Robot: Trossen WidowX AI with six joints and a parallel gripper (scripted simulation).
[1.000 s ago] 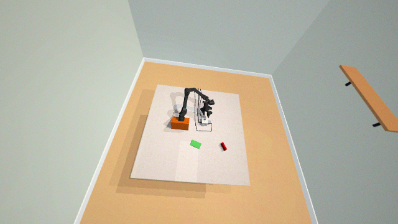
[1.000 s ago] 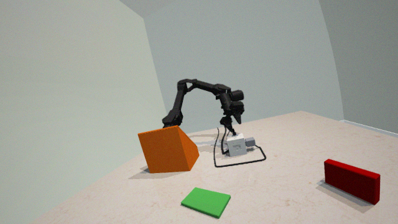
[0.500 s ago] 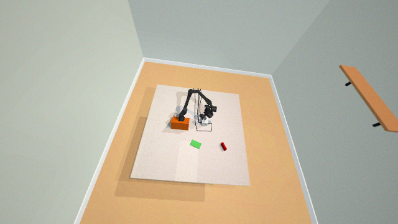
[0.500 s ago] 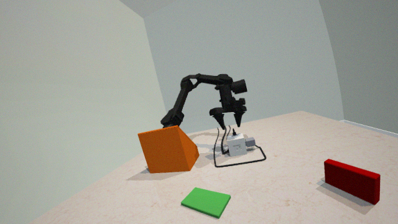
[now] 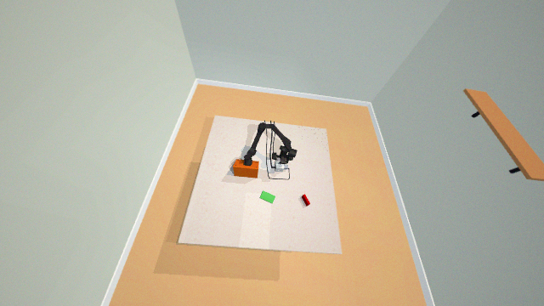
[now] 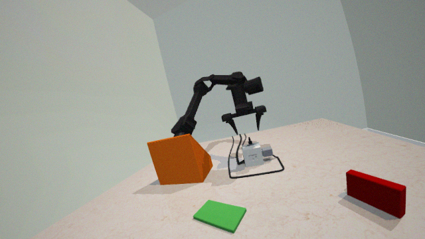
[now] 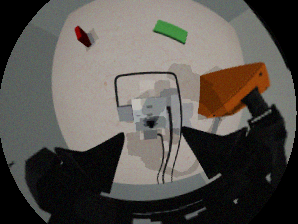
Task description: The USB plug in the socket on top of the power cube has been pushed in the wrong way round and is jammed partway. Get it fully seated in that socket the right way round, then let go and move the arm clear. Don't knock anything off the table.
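My gripper tip is 40 mm above the black USB plug. Round my gripper tip: green flat tile 320 mm to the right, 130 mm below, 60 mm behind; red block 300 mm to the right, 280 mm ahead, 100 mm below.
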